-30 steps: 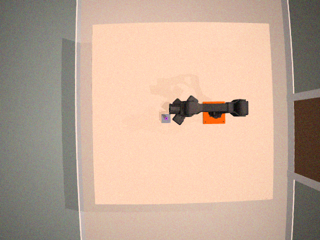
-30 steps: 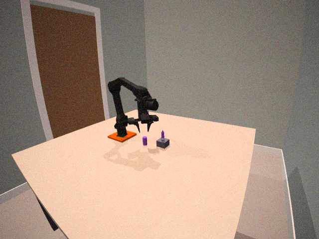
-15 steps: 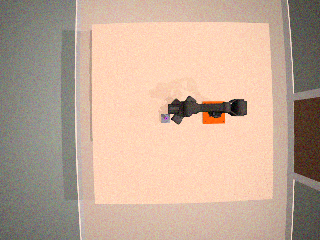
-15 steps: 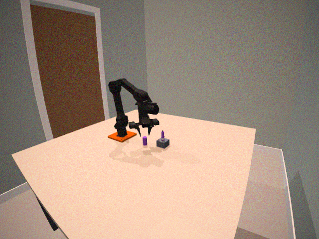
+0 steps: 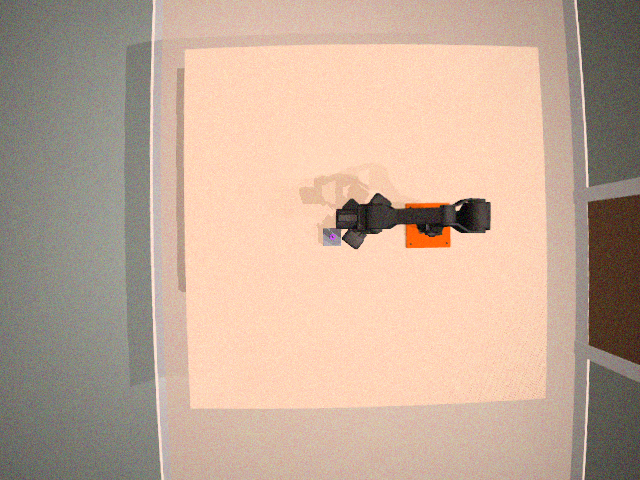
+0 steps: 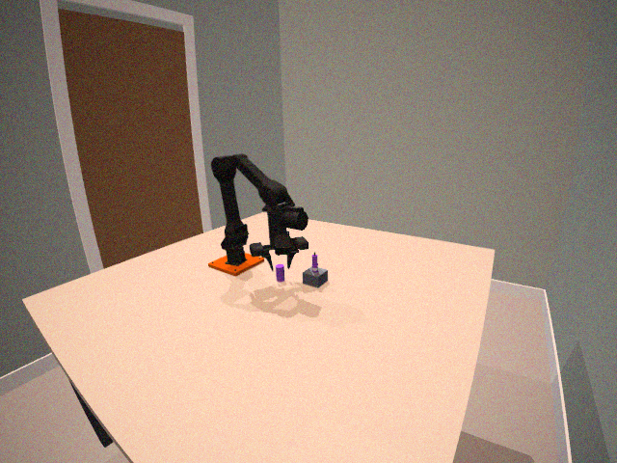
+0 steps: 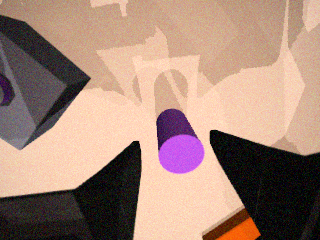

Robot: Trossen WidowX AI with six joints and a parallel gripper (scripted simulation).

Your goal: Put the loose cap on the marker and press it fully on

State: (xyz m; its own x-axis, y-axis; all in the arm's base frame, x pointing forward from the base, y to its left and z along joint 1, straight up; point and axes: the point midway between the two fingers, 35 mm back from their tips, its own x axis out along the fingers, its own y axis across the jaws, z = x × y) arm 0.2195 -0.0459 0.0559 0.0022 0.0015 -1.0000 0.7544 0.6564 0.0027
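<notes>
The purple cap is 1 cm below my gripper tip. From my gripper tip the other things lie so: grey holder block (11 cm ahead, 3 cm to the left, 2 cm below).
</notes>
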